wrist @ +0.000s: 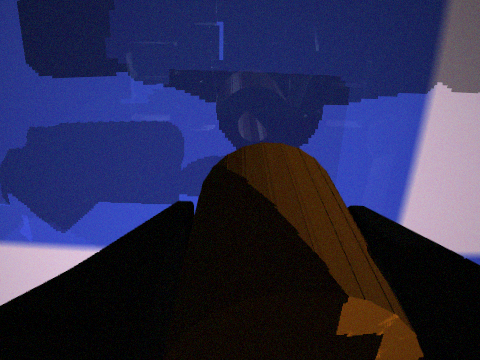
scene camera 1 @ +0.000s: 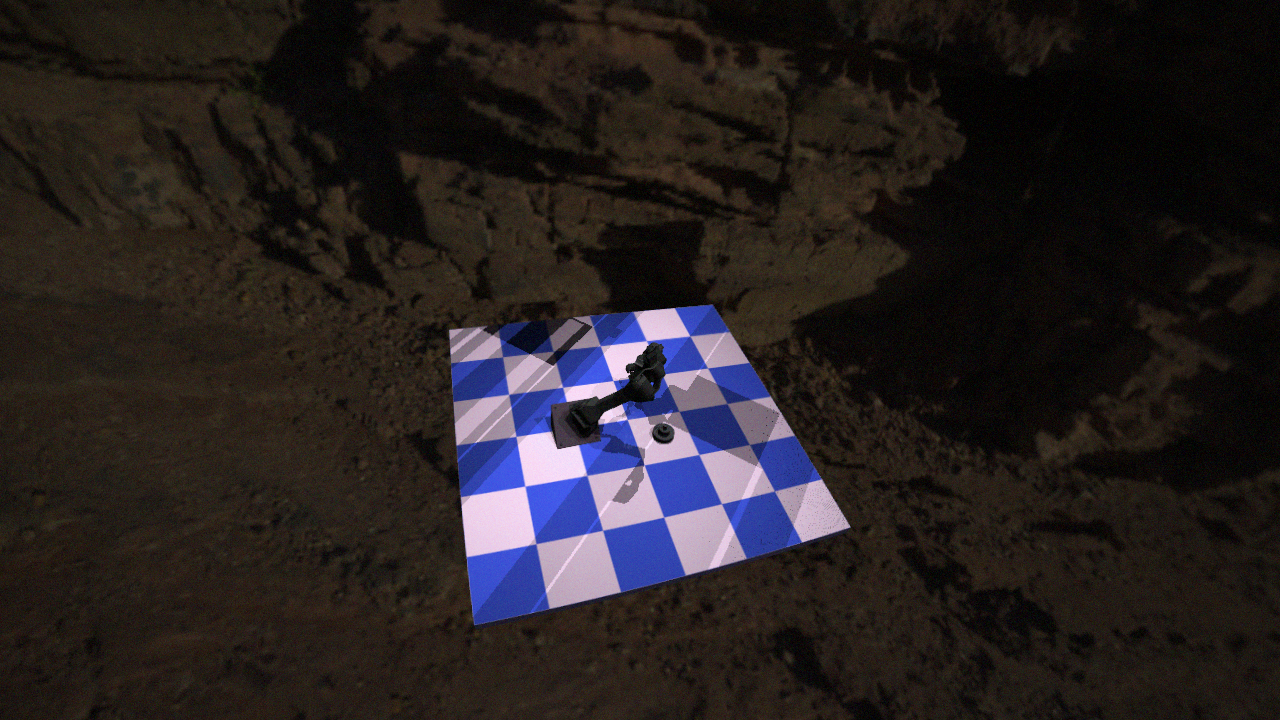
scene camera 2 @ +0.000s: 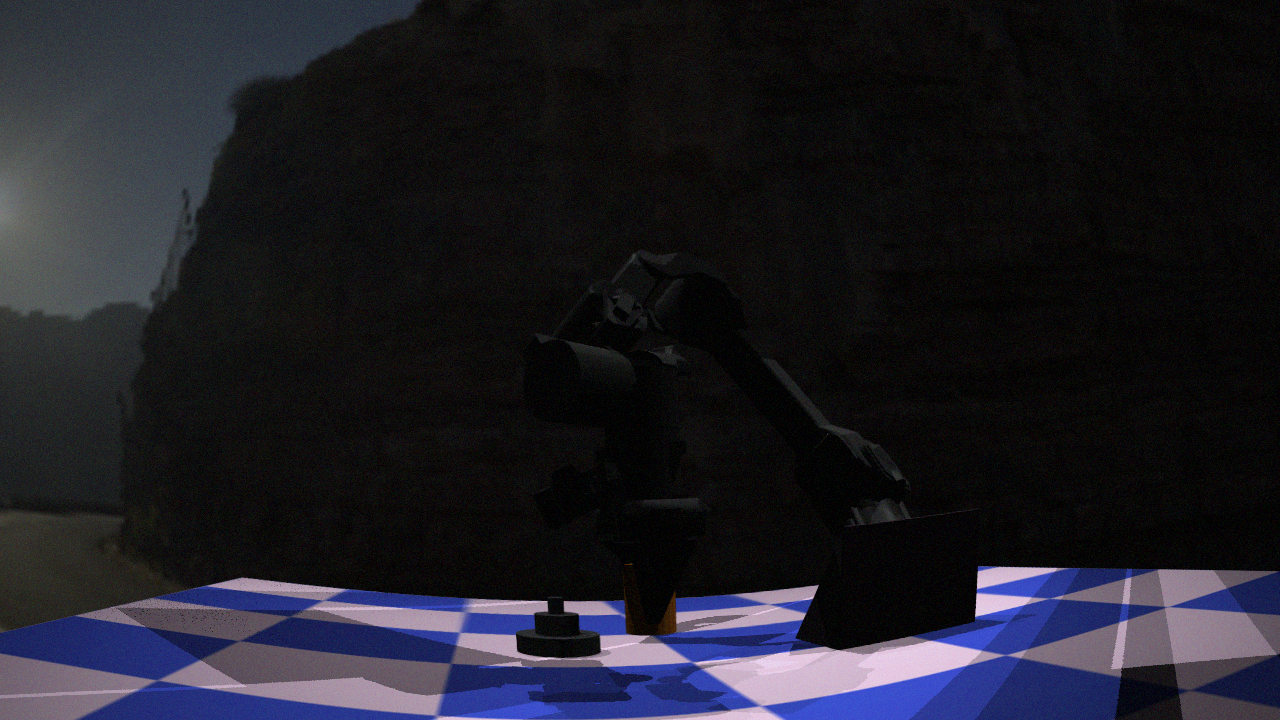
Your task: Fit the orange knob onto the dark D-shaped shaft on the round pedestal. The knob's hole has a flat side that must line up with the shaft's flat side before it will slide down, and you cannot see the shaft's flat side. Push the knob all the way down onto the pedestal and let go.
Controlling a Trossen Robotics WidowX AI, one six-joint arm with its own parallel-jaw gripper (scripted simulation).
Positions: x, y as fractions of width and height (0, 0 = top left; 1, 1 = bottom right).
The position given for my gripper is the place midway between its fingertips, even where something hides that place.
My gripper (wrist: 0.56, 0.61) holds an orange knob. I also see a pedestal (scene camera 2: 0.44, 0.88).
